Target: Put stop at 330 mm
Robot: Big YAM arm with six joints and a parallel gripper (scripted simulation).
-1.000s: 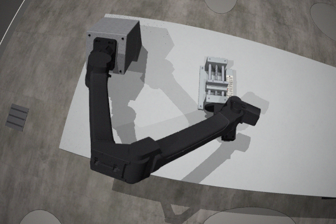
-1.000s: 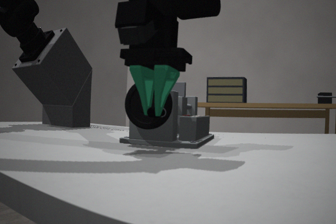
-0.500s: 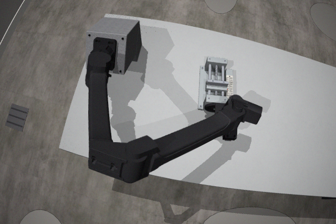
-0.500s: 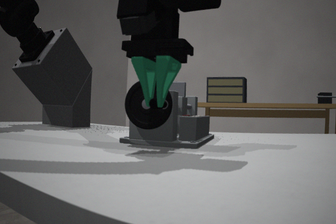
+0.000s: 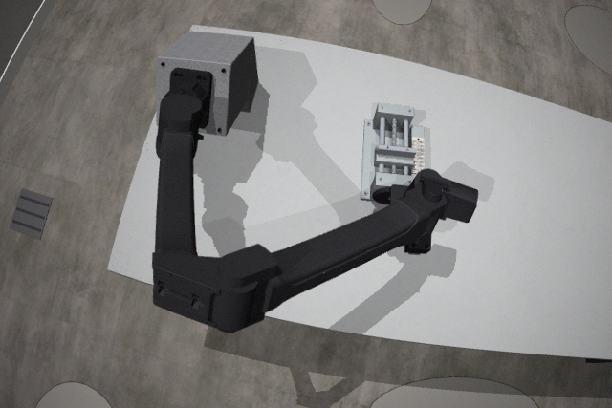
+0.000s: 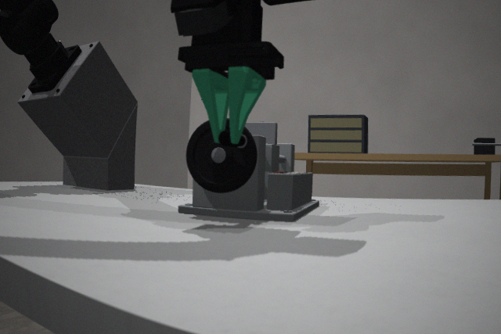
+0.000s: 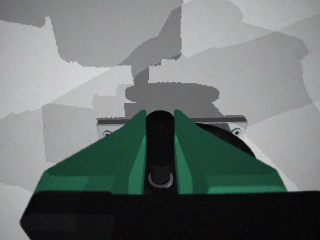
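The grey stop is 3 cm behind my hand and 14 cm to the left of it. Also, from my hand: black handwheel: 1 cm behind, 3 cm to the left, 1 cm below; black crank handle: 2 cm to the left.
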